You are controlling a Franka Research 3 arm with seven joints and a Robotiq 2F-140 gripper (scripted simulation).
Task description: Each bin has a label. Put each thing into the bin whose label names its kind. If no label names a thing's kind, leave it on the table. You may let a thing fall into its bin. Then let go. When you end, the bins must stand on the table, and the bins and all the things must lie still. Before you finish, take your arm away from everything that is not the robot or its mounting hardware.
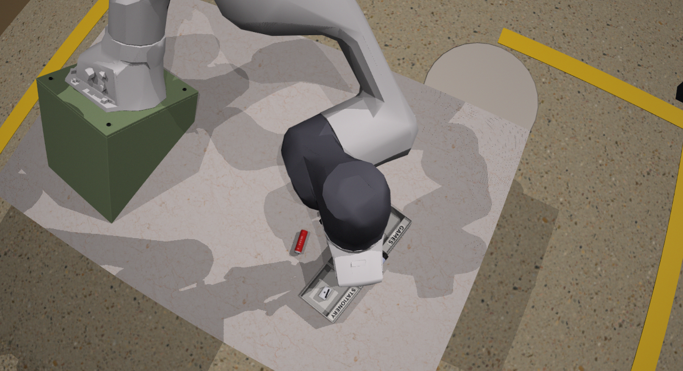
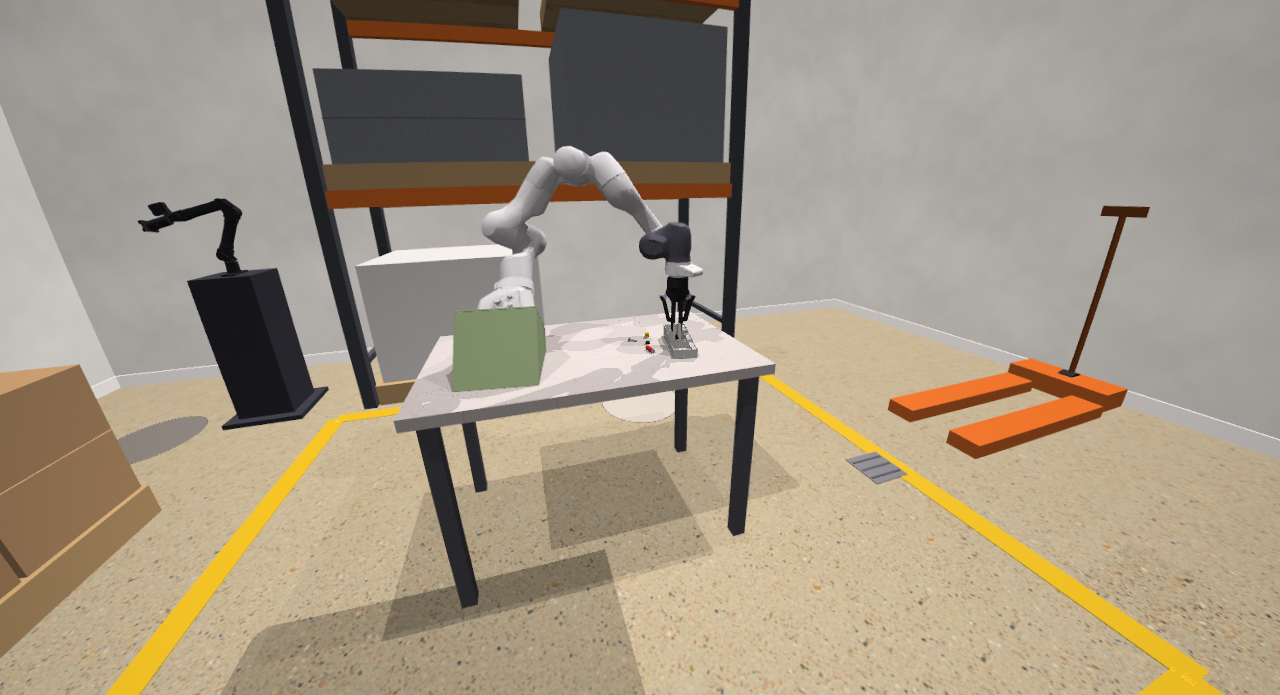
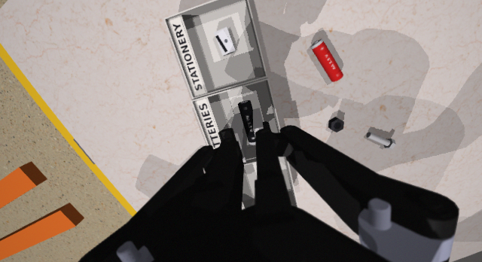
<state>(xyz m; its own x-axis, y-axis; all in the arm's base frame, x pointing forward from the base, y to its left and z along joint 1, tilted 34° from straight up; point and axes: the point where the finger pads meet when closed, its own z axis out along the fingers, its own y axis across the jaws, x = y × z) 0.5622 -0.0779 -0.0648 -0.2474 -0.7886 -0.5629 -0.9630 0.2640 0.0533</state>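
My hand is 3 cm above the black battery. Also, from my hand: black nut: 9 cm behind, 6 cm to the left, 6 cm below; red battery: 11 cm behind, 5 cm below, 2 cm to the right; yellow die: 14 cm to the left, 7 cm behind, 5 cm below.
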